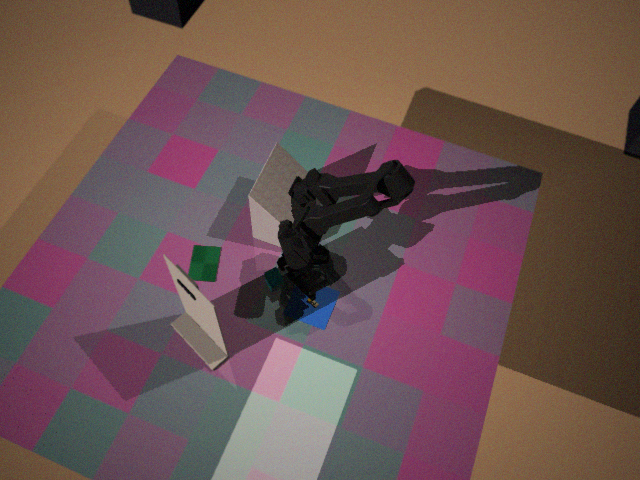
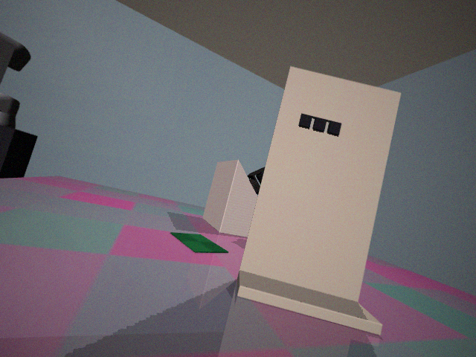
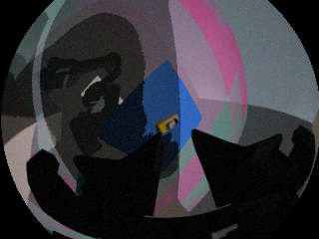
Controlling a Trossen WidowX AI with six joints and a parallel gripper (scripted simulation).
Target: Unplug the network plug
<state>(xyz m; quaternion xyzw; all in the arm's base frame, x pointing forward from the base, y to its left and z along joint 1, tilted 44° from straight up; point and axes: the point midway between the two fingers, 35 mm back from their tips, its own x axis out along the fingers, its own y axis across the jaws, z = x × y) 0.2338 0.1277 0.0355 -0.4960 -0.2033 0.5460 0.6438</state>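
My gripper tip is 20 mm above the network plug and 10 mm to the right of it. From my gripper tip the other things lie so: blue marked square 30 mm below; then dark teal block 120 mm to the right, 20 mm below, 20 mm behind; then flat green patch 320 mm to the right, 30 mm below.
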